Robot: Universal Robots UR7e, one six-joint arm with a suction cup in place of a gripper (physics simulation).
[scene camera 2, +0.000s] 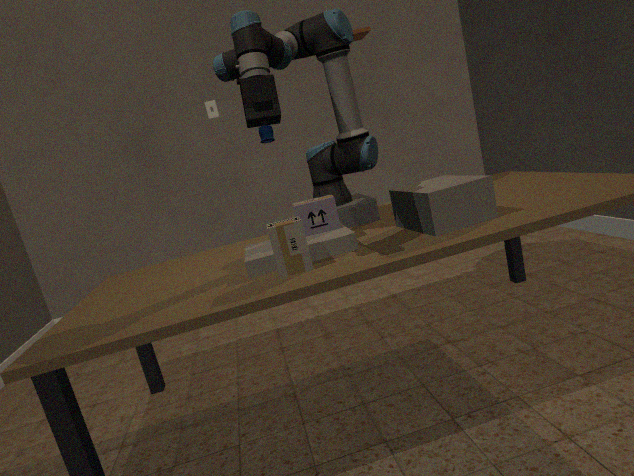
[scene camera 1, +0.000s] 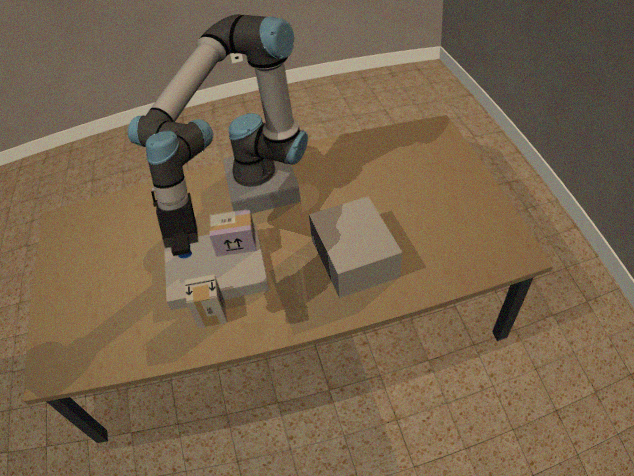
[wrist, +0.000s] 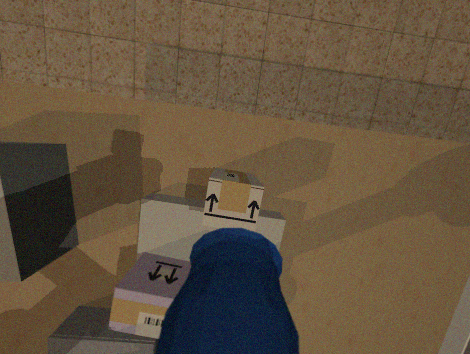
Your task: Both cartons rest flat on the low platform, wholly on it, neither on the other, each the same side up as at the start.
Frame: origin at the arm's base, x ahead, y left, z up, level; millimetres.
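Seen in the pictures: hand, tool point: point(scene camera 2: 267, 140) point(scene camera 1: 185, 254) point(wrist: 235, 265); arm's base, link origin: point(scene camera 1: 254, 171).
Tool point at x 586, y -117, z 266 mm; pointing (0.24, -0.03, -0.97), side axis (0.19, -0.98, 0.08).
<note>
Pixels of each thing's middle, then the offset from my tool point to it. Level surfaces: height alone.
- low platform, body centre: point(wrist: 209, 252) point(scene camera 2: 298, 247) point(scene camera 1: 213, 266) 217 mm back, 14 mm right, 323 mm down
- lilac carton, body centre: point(wrist: 160, 292) point(scene camera 1: 232, 233) point(scene camera 2: 316, 215) 285 mm back, 60 mm left, 250 mm down
- white carton with tan tape, body centre: point(wrist: 232, 195) point(scene camera 2: 289, 246) point(scene camera 1: 206, 301) 50 mm back, 18 mm right, 280 mm down
- large grey box, body centre: point(scene camera 1: 354, 245) point(scene camera 2: 440, 203) 221 mm back, 433 mm left, 288 mm down
- table, surface height: 348 mm down
My suction cup point(scene camera 1: 184, 254) point(scene camera 2: 266, 135) point(wrist: 236, 250) hangs high above the left part of the low platform point(scene camera 1: 180, 279) point(scene camera 2: 332, 246) point(wrist: 167, 222), with no carton on it. The lilac carton point(scene camera 1: 233, 243) point(scene camera 2: 318, 217) point(wrist: 152, 275) rests flat at the platform's back right in scene camera 1, its side arrows pointing up. The white carton with tan tape point(scene camera 1: 205, 303) point(scene camera 2: 291, 246) point(wrist: 234, 197) stands on end on the table, off the platform, close against its front side. Its arrow-marked face is on top. Its contact with the platform and any slight tilt cannot be told.
A large grey box point(scene camera 1: 355, 240) point(scene camera 2: 463, 205) point(wrist: 42, 215) stands on the table point(scene camera 1: 440, 220) right of the platform in scene camera 1. The arm's grey base block point(scene camera 1: 266, 193) point(scene camera 2: 361, 212) is behind the lilac carton. The table's front edge runs ahead of the white carton.
</note>
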